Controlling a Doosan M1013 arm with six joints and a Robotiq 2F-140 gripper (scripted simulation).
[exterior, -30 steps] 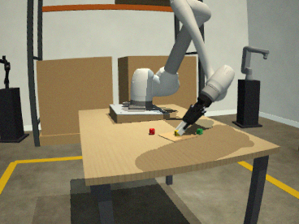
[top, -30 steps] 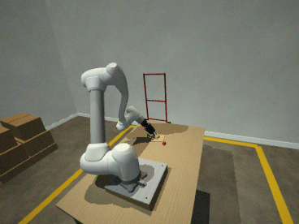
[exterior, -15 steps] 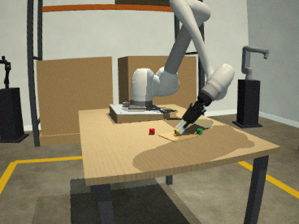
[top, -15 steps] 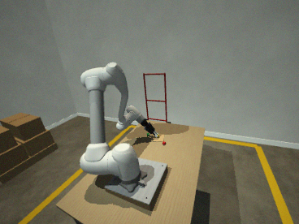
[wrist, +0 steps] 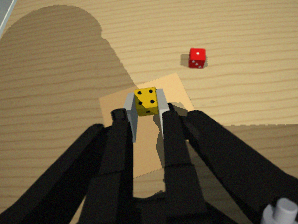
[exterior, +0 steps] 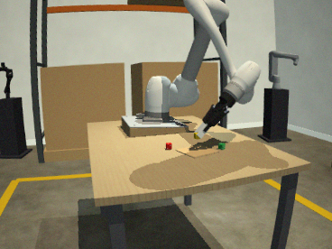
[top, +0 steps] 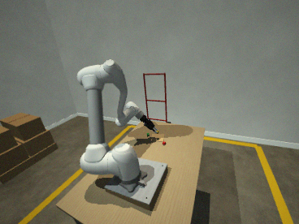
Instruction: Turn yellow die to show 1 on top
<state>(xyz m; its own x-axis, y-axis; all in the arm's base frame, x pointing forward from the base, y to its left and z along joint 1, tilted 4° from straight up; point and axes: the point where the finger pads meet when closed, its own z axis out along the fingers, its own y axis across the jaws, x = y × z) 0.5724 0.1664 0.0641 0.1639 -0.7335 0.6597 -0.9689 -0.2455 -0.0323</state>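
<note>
Right now the tan mat is 90 mm below my hand, 20 mm to the right of it and 10 mm ahead of it. From my hand the other things lie so: green die (100 mm to the left, 80 mm below, 10 mm behind); yellow die (20 mm to the right, 20 mm below, 10 mm ahead); red die (140 mm to the right, 80 mm below, 60 mm behind).
</note>
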